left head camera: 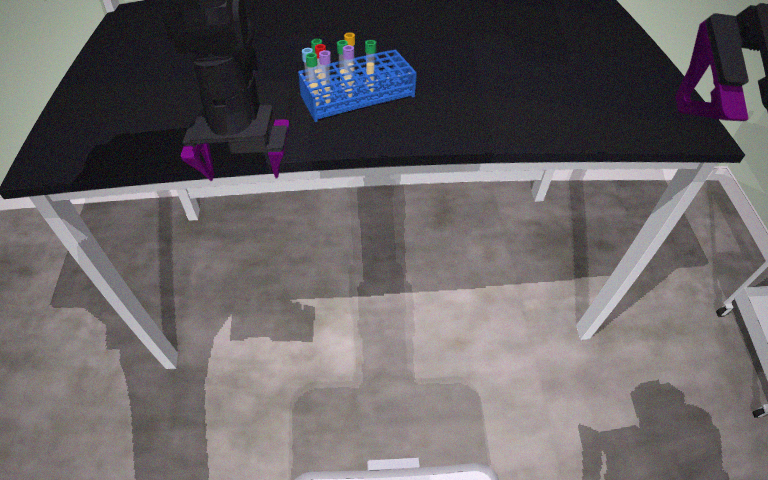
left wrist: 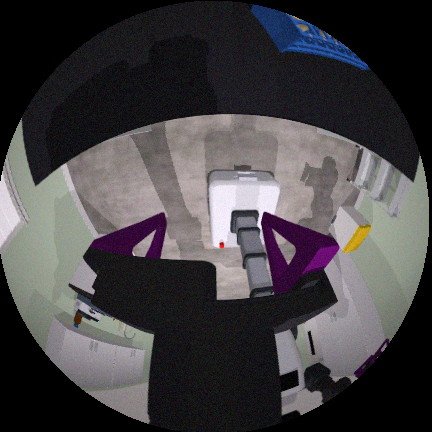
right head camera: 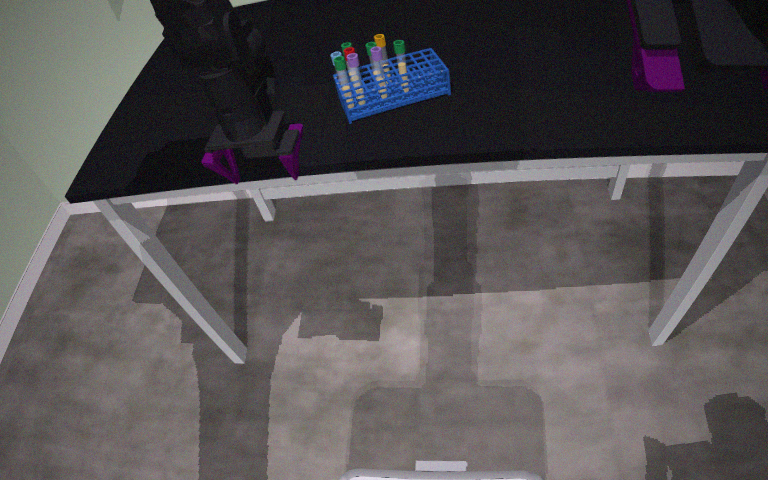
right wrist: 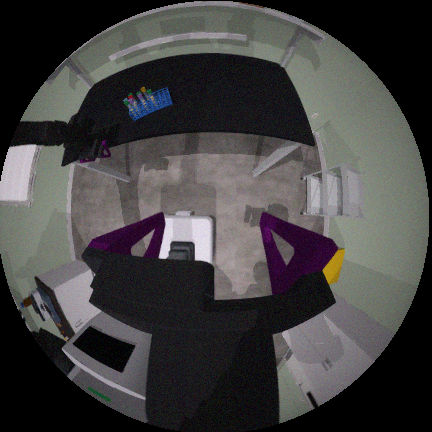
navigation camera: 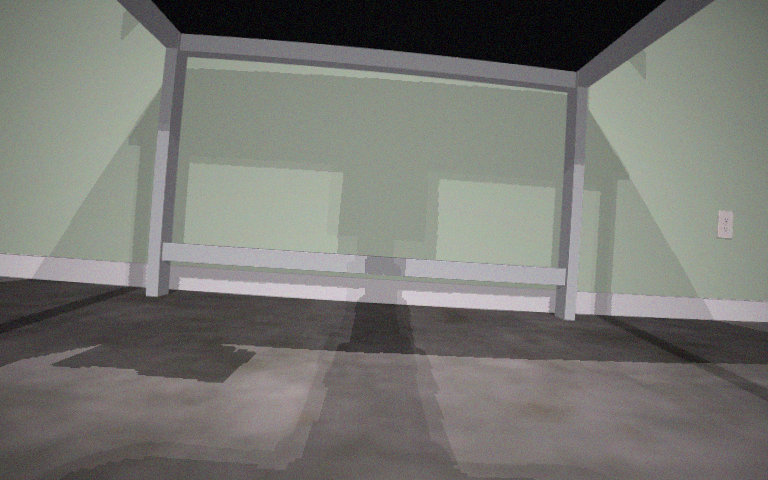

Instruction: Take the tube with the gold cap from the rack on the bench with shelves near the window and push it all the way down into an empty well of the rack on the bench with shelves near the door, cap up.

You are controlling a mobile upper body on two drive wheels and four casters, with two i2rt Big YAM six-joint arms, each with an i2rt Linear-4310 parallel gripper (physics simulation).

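Places are measured from the left arm's base along level axes (x right, y ahead, z up), in centimetres.
Pixels of known places: left gripper, between the fingertips: [left head camera: 244, 176] [left wrist: 213, 217] [right head camera: 266, 179] [right wrist: 102, 157]; right gripper, between the fingertips: [left head camera: 725, 106] [right head camera: 701, 79] [right wrist: 212, 217].
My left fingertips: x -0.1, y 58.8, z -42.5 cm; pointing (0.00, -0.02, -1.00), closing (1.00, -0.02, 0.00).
Ahead of a thing's pixels: the offset from my left fingertips to its top centre. Level surfaces: height alone.
The tube with the gold cap {dx +15.2, dy +30.8, dz +4.9 cm} [left head camera: 349, 39] [right head camera: 379, 40] [right wrist: 143, 90] stands upright, cap up, in the back row of a blue wire rack {dx +16.4, dy +27.9, dz -1.3 cm} [left head camera: 364, 101] [right head camera: 399, 105] [right wrist: 163, 104] on a black bench top. A corner of the rack [left wrist: 285, 40] shows at the top of the left wrist view. My left gripper [left head camera: 244, 176] [right head camera: 266, 178] [left wrist: 213, 217] [right wrist: 102, 157] is open and empty over the bench's front edge, to the left of the rack and nearer the robot. My right gripper [right wrist: 212, 217] is open and empty, off to the right; its fingers show in part in both head views.
Green, red, light blue and purple capped tubes stand around the gold one. The black bench {dz -7.0 cm} [left head camera: 509, 113] [right head camera: 538, 118] [right wrist: 235, 100] has white legs [left head camera: 642, 271] [navigation camera: 572, 198]. A wheeled cart [left head camera: 750, 305] stands at the right. A window [right wrist: 17, 175] shows in the right wrist view.
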